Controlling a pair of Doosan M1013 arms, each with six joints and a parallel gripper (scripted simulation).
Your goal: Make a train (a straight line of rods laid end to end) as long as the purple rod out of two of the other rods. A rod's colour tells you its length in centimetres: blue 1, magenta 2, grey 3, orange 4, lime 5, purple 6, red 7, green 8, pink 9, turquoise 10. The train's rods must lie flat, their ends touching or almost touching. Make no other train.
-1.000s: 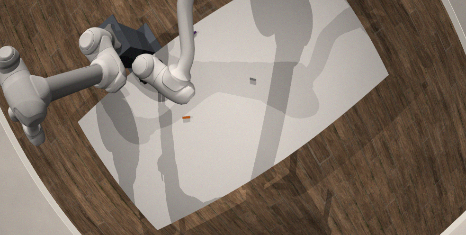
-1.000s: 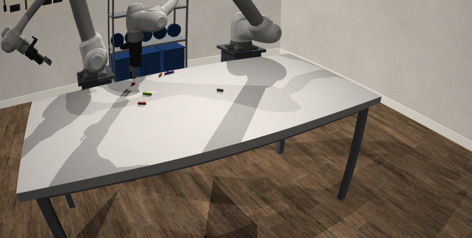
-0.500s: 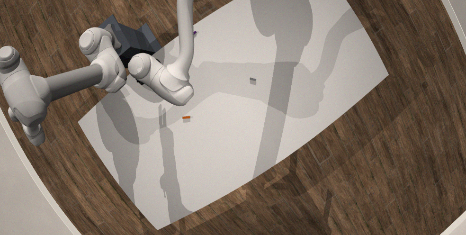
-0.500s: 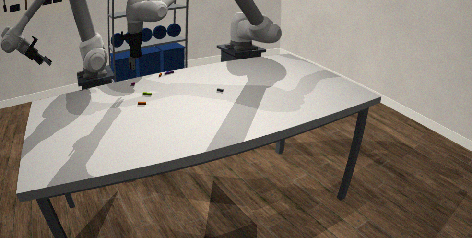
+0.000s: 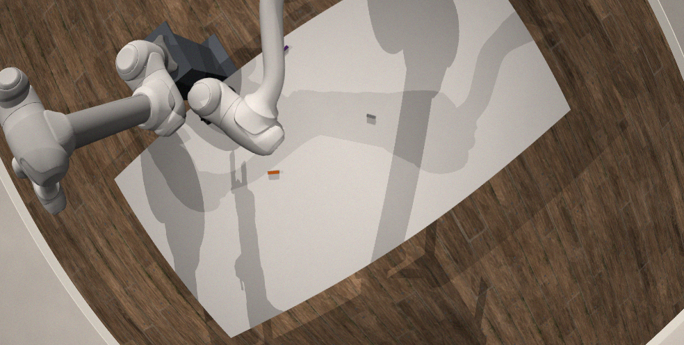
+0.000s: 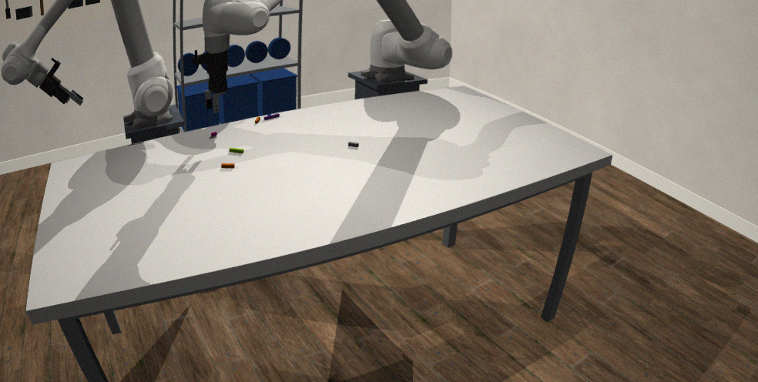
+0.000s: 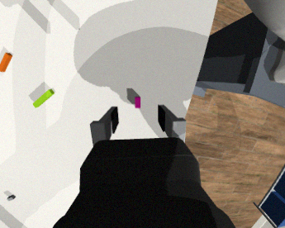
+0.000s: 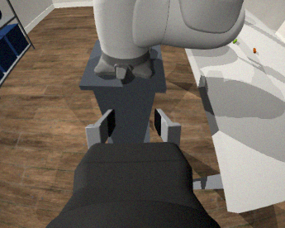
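Now: the magenta rod 100 mm below my left hand. Round my left hand: purple rod 50 mm behind, 240 mm to the left, 100 mm below; then blue rod 70 mm behind, 240 mm to the left, 100 mm below; then lime rod 190 mm ahead, 30 mm to the left, 100 mm below.
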